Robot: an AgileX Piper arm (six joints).
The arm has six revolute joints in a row. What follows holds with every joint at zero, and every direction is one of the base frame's.
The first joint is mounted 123 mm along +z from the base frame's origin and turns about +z.
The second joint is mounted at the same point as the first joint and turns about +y.
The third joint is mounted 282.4 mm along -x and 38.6 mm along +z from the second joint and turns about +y.
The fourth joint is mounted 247.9 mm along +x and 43.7 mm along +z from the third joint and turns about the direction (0.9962, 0, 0.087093).
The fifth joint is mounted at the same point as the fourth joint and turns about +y.
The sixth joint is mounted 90.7 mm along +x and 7.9 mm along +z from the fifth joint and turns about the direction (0.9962, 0, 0.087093).
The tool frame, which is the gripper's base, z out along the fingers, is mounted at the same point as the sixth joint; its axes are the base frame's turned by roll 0, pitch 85 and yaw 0 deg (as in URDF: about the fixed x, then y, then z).
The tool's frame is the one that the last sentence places.
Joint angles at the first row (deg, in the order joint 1, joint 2, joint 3, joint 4, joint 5, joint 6):
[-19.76 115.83 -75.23 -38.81 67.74 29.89]
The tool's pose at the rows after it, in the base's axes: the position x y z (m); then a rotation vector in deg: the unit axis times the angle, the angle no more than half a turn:
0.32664, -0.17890, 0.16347, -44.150, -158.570, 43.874
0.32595, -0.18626, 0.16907, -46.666, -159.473, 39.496
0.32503, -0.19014, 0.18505, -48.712, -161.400, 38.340
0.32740, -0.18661, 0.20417, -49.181, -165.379, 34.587
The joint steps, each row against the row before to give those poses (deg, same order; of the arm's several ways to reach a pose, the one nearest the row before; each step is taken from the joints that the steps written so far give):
[-1.81 0.00 -2.35 5.52 0.12 -4.45]
[-1.73 -0.27 -1.61 3.38 0.23 -2.41]
[-0.88 -1.81 -1.28 1.49 0.37 -1.43]
[-0.09 -2.27 -1.59 3.60 0.12 -2.94]

